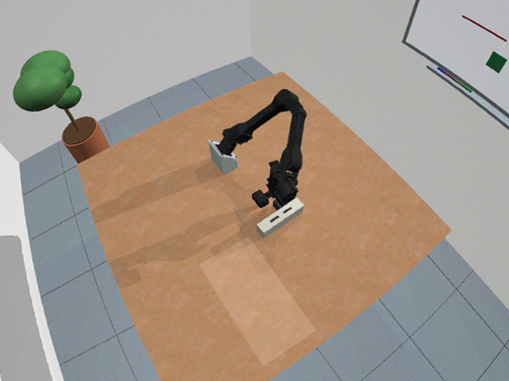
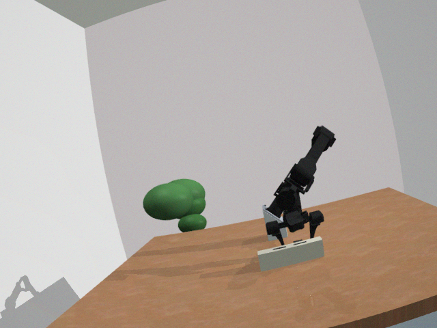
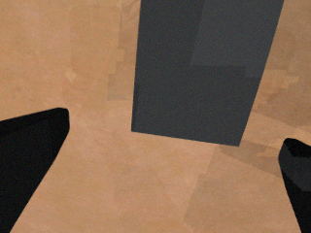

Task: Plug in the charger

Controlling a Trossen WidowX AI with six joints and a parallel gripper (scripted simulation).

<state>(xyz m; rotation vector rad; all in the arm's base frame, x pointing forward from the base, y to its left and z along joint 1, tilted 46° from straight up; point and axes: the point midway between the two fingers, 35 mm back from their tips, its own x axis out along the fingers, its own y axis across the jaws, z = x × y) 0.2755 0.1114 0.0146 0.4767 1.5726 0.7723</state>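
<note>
My gripper tip is now 5 cm short of the dark charger, 1 cm to the right of it and 1 cm below it.
</note>
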